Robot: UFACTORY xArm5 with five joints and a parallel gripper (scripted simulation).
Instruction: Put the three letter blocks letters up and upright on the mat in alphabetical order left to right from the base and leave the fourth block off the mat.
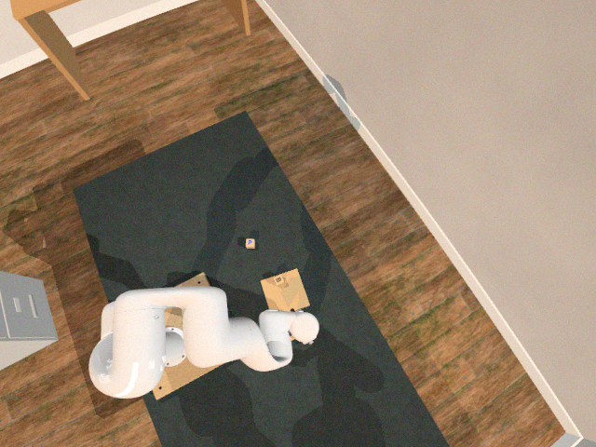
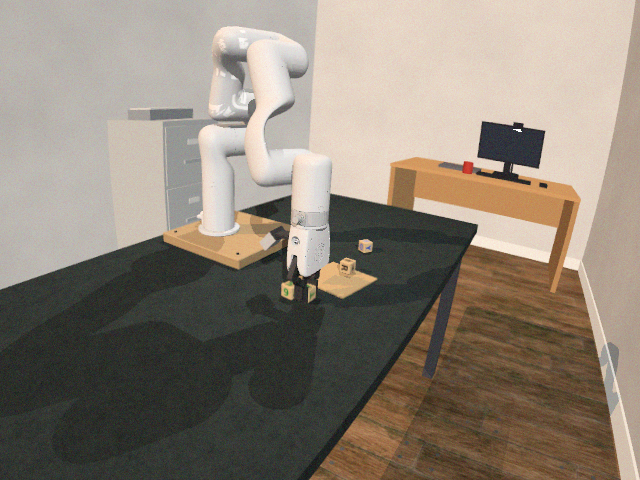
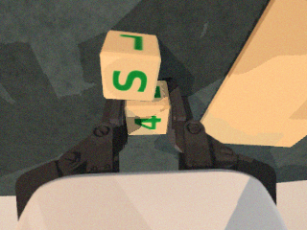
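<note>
My hand is 30 mm past the green-lettered block, 10 mm to the left of it and 10 mm above it. The rest, counted from my hand: tan mat: 130 mm to the left, 20 mm below.
</note>
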